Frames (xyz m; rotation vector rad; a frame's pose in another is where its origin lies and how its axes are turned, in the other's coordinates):
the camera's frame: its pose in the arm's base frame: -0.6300 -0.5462 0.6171 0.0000 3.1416 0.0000
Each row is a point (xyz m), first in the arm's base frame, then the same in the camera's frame.
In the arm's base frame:
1: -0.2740 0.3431 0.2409
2: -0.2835 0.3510 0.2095
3: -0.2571 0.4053 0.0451
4: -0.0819 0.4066 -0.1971
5: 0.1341 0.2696 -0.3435
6: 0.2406 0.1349 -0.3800
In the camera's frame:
1: -0.3560 0.8893 0.3762
2: -0.3465 0.8972 0.4076
3: -0.3729 0.9515 0.5720
4: -0.5481 0.9528 0.8142
5: -0.7641 0.8158 0.9606
6: -0.8706 0.6811 0.9971

